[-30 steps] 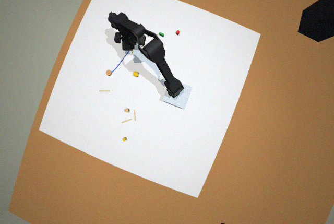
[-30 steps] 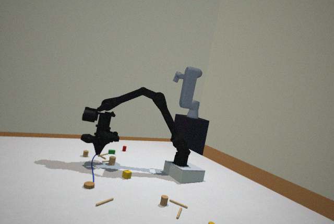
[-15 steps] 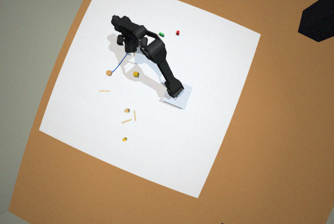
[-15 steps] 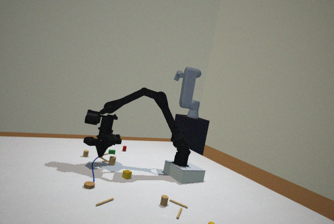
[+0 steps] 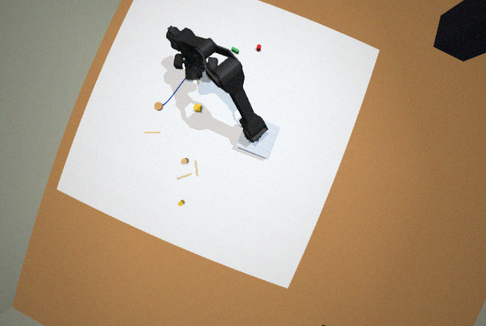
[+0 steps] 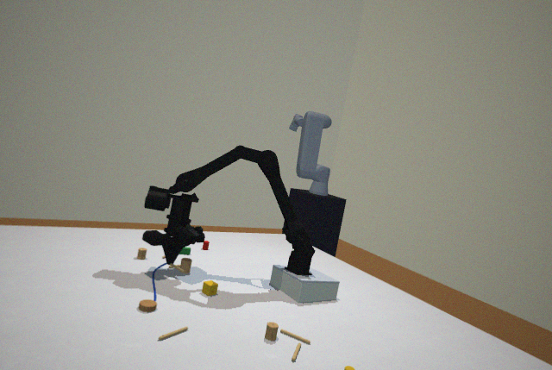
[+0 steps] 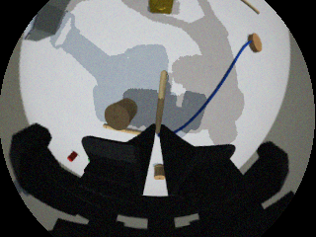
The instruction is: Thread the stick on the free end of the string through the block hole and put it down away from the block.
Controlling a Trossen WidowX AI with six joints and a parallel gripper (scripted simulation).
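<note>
Now: the tan wooden block 50 mm behind my gripper tip. Round my gripper tip: yellow cube 170 mm to the left, 50 mm behind, 10 mm below; thin wooden stick 20 mm to the left; green piece 160 mm to the right, 120 mm behind, 10 mm below.
</note>
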